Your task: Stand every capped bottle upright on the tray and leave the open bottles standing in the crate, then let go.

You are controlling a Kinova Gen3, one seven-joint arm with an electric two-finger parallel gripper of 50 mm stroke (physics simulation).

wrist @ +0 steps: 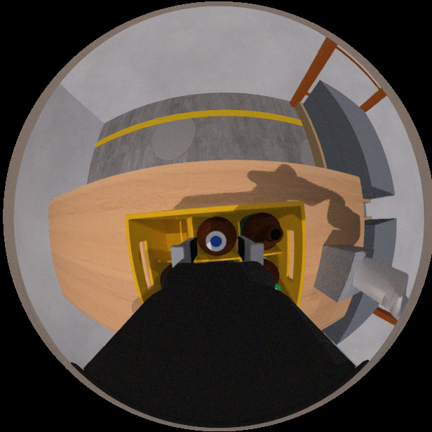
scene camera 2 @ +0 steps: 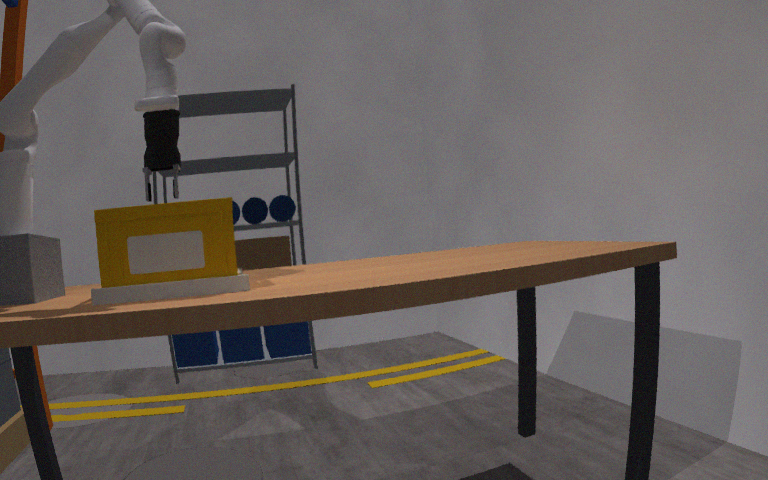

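Pixels of known places: gripper, between the fingertips: (scene camera 2: 162, 199); arm's base, origin of its link: (scene camera 2: 14, 238).
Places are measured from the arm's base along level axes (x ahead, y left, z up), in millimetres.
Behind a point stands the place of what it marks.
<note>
The yellow crate (scene camera 2: 110, 249) @[x 271, y -227, z -46 mm] (wrist: 301, 220) stands on the table; the low white tray (scene camera 2: 169, 290) @[x 380, y -249, z -131 mm] shows along its near side in the scene view. In the wrist view a brown bottle (wrist: 216, 226) with a white and blue cap stands upright in a middle compartment. Right of it is a brown open bottle (wrist: 257, 227) with a dark mouth. Parts of other brown bottles (wrist: 166, 276) (wrist: 271, 272) show beside the gripper body, their tops hidden. The upper left compartment is empty. My gripper (scene camera 2: 162, 198) @[x 381, y -188, z 41 mm] (wrist: 217, 245) is open and empty, above the crate, its fingers either side of the capped bottle's top in the wrist view.
The wooden table (scene camera 2: 396, 268) @[x 881, y -181, z -146 mm] (wrist: 90, 230) carries the crate. The grey robot base (scene camera 2: 28, 268) @[x 56, y -83, z -70 mm] (wrist: 337, 270) stands beside the crate. The crate's walls and dividers rise around the bottles. A grey shelf rack (scene camera 2: 299, 186) stands behind the table.
</note>
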